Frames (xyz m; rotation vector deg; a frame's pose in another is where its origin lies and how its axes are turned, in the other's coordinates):
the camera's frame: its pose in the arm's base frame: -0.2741 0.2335 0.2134 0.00 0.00 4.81
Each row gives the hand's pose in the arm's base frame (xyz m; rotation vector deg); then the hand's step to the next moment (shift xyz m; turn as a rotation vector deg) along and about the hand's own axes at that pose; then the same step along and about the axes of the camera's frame.
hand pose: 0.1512 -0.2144 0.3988 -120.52 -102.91 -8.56
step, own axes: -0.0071 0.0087 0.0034 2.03 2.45 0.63
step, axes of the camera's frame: 0.0061 -0.0070 -0.0072 2.79 1.59 -0.45
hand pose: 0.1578 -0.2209 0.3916 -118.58 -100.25 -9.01
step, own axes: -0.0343 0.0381 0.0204 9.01 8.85 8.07
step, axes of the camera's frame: 0.0237 -0.0300 -0.0398 9.68 9.55 -6.29
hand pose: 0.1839 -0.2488 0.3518 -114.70 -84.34 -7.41
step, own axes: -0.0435 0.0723 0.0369 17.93 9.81 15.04
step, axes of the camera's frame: 0.0351 -0.0308 -0.0794 12.74 20.30 -8.33
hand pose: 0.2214 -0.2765 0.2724 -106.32 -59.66 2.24
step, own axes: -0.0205 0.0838 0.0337 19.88 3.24 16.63
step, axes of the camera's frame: 0.0252 -0.0050 -0.0890 9.40 24.12 -3.46
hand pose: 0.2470 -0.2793 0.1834 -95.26 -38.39 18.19
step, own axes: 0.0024 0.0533 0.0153 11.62 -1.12 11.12
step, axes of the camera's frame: 0.0075 0.0090 -0.0543 4.08 15.59 0.59
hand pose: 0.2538 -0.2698 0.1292 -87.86 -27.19 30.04
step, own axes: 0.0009 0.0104 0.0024 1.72 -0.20 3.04
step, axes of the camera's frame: -0.0008 0.0022 -0.0104 -0.13 3.49 0.11
